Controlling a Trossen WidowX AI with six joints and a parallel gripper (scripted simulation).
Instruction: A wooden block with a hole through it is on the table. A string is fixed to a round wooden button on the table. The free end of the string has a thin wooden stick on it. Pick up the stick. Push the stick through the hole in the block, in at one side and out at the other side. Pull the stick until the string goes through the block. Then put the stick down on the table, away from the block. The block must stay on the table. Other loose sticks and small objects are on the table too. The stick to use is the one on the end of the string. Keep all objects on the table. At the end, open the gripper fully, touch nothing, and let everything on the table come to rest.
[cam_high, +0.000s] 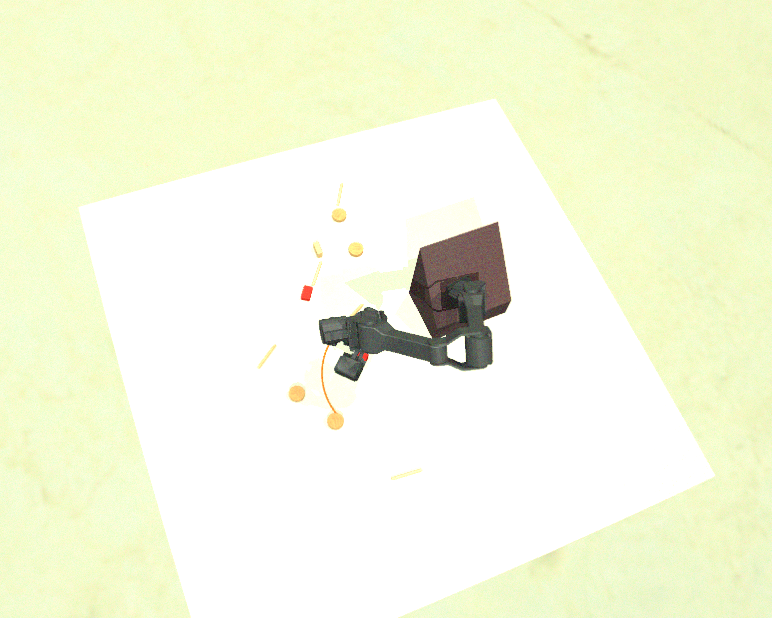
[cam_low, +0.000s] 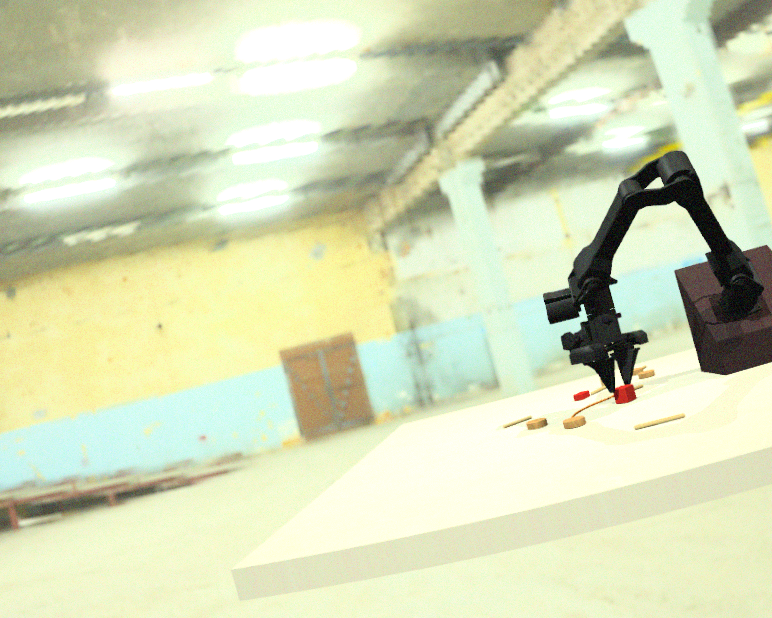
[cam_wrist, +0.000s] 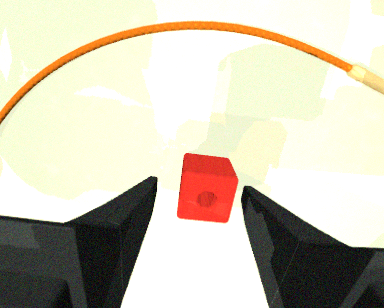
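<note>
The red block lies 10 mm behind my gripper tip and 10 mm below it. The rest, counted from my gripper tip: thin wooden stick (40 mm behind, 110 mm to the right, 20 mm below); small pale block (60 mm behind, 330 mm to the right, 10 mm below); round wooden button (130 mm ahead, 120 mm to the left, 20 mm below).
</note>
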